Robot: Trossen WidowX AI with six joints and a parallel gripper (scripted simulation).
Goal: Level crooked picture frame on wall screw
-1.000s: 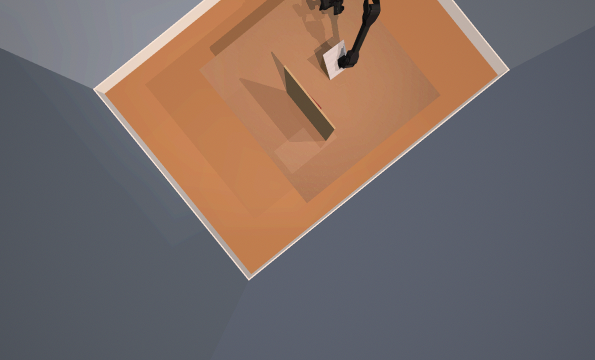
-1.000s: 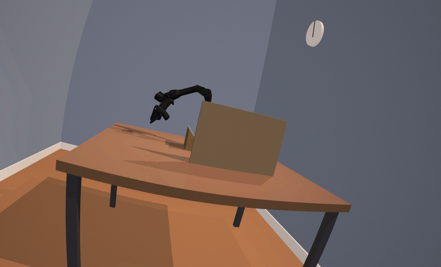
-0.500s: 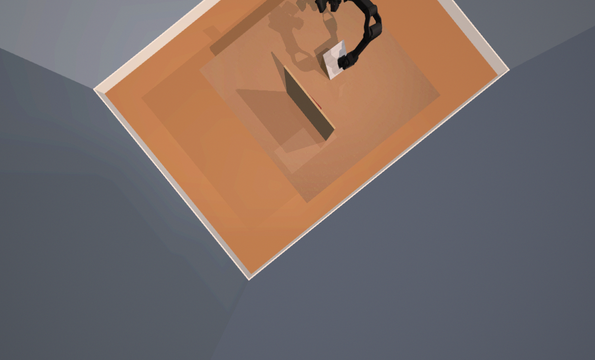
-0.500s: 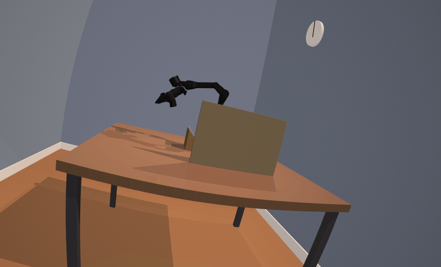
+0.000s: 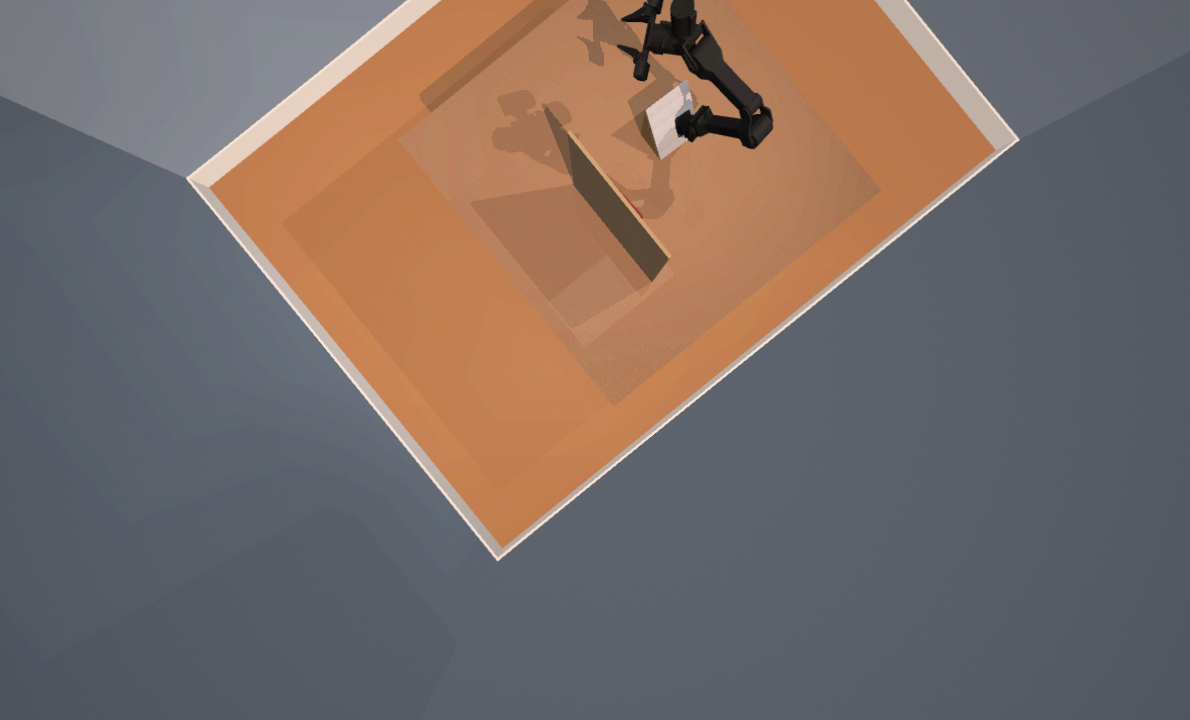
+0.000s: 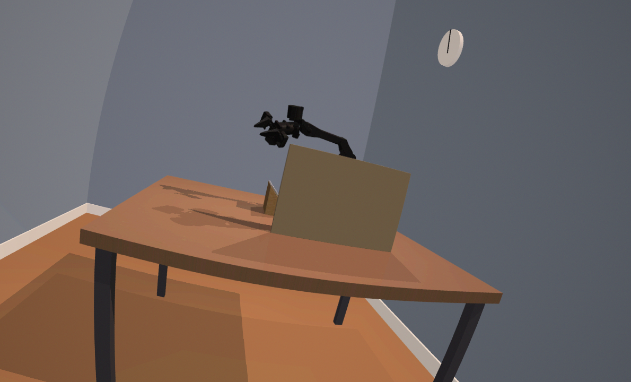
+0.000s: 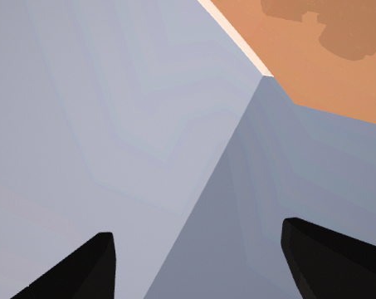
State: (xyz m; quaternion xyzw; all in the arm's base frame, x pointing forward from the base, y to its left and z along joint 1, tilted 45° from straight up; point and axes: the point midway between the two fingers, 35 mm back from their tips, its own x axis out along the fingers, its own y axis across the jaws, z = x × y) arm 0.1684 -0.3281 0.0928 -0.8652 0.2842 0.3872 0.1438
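My gripper tip is 360 mm to the right of the red picture frame, 230 mm short of it and 180 mm above it. The rest, counted from my gripper tip: tan wall board (360 mm to the left, 240 mm ahead, 190 mm below).
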